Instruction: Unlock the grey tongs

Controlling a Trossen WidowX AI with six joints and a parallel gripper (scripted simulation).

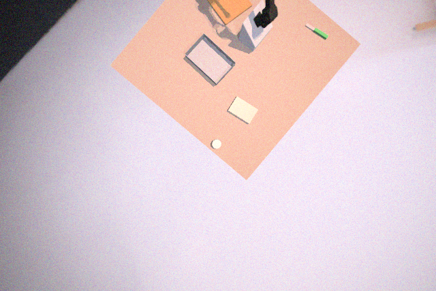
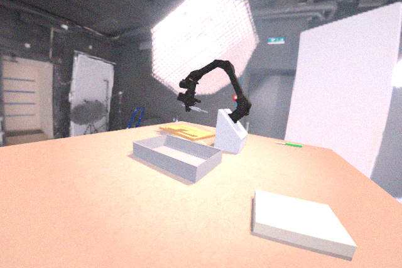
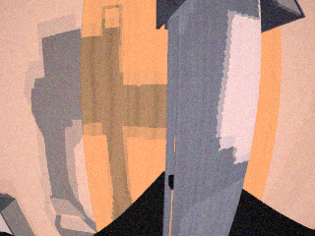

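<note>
The orange wooden board is 10 mm to the left of my gripper tip and 140 mm below it. From my gripper tip the other things lie so: white disc (880 mm ahead, 630 mm to the left, 130 mm below); flat cream block (570 mm ahead, 630 mm to the left, 140 mm below); pale grey roasting tin (440 mm ahead, 230 mm to the left, 120 mm below).
</note>
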